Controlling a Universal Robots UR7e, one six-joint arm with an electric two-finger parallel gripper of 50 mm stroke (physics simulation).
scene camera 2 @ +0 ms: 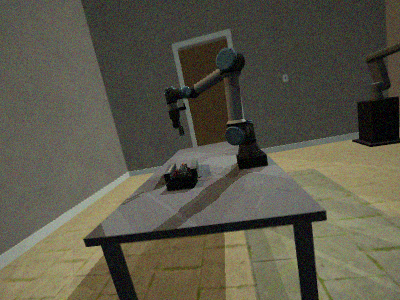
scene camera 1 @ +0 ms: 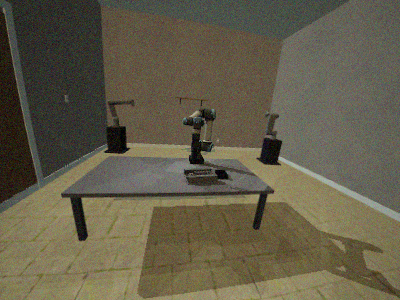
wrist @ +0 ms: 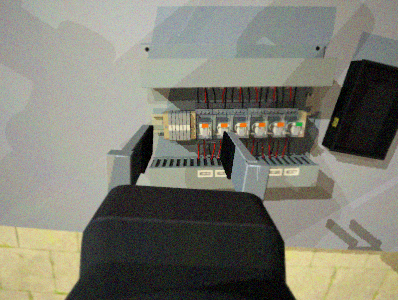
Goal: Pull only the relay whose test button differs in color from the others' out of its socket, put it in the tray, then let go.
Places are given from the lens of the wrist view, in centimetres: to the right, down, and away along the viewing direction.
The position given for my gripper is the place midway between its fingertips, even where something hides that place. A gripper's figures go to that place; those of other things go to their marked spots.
my gripper [wrist: 187,142]: -1, 0, 17
relay panel [wrist: 182,51]: -3, -17, 40
